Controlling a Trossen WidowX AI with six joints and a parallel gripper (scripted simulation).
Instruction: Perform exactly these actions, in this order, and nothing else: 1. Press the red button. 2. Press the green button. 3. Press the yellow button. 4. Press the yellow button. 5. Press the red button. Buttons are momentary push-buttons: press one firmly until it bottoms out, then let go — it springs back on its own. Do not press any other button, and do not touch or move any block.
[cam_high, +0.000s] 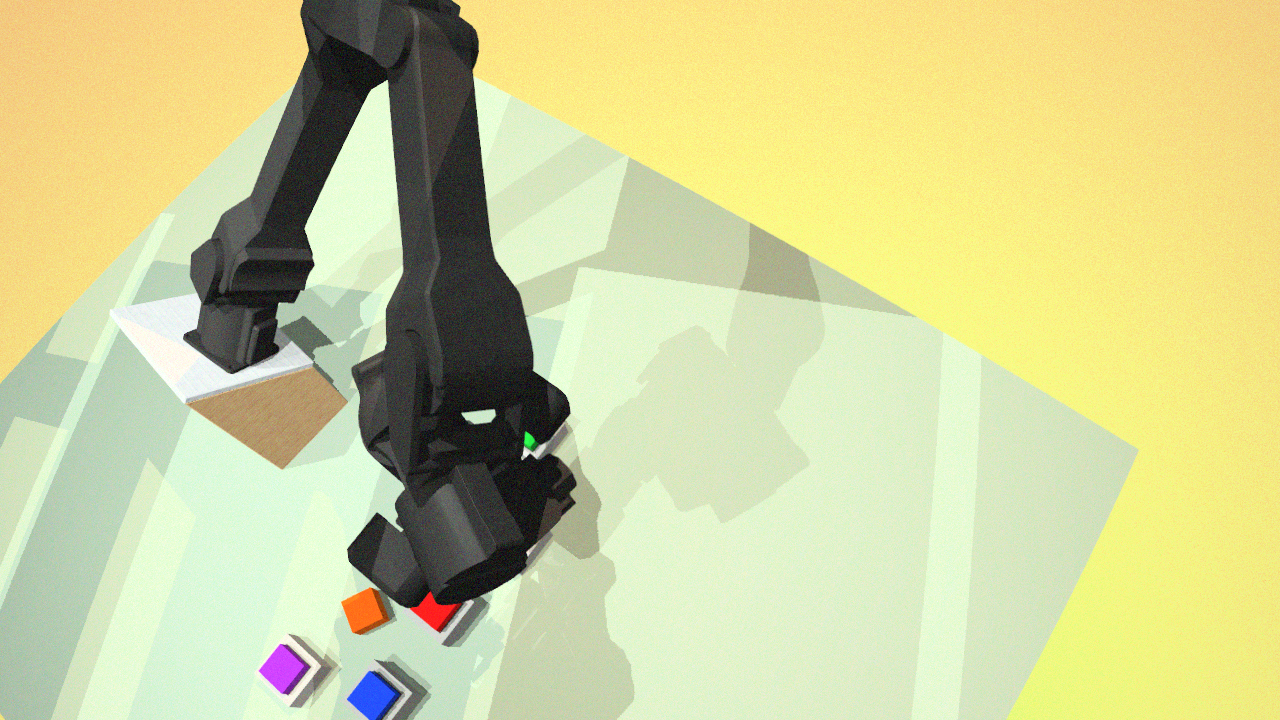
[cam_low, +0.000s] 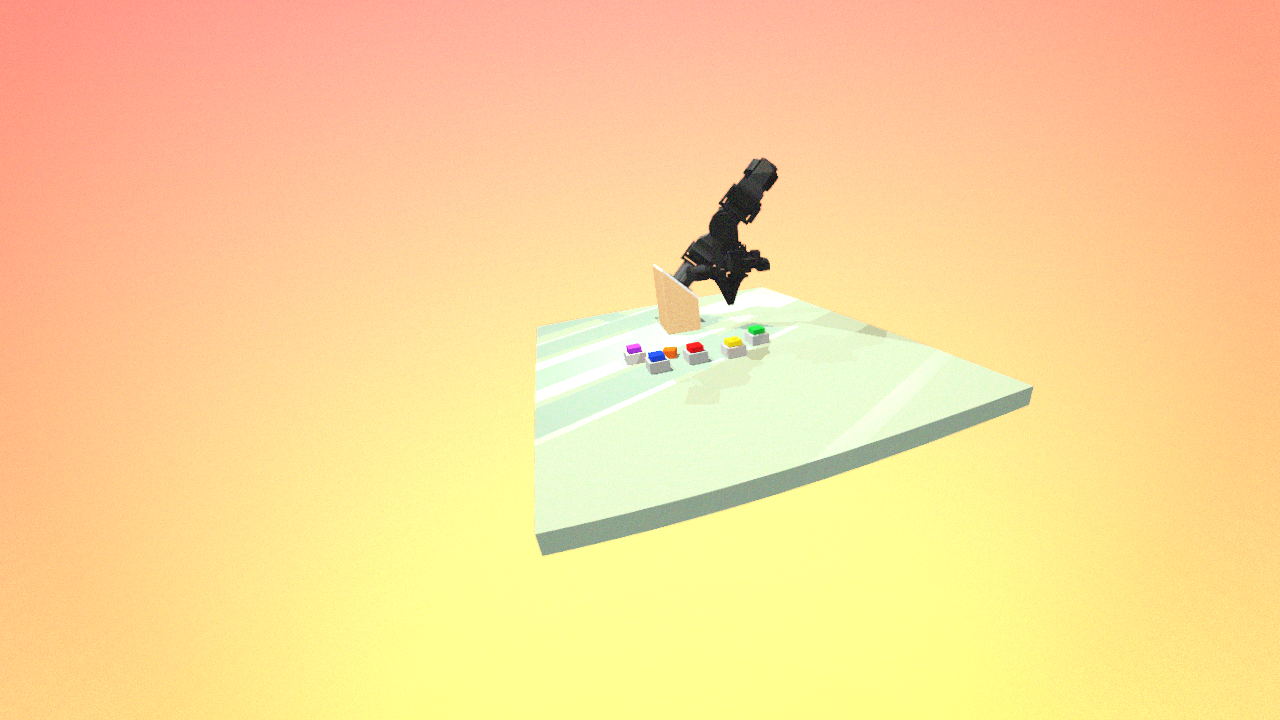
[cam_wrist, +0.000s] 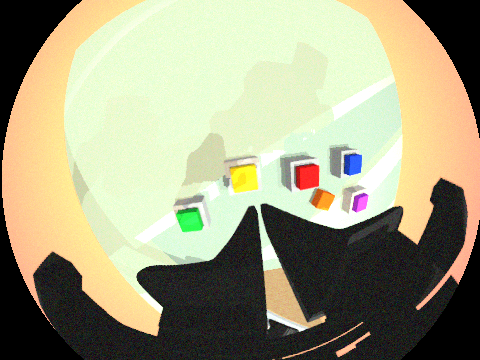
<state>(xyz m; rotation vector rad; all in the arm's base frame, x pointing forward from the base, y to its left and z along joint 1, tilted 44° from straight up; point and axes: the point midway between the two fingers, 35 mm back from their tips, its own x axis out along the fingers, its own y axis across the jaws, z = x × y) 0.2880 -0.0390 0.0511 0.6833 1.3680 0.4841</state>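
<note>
Now: the red button 90 mm to the right of my gripper tip, 90 mm below it and 20 mm behind it. The rest, counted from my gripper tip: yellow button: 90 mm below; green button: 90 mm to the left, 90 mm below, 50 mm behind; orange block: 130 mm to the right, 110 mm below, 80 mm behind.
</note>
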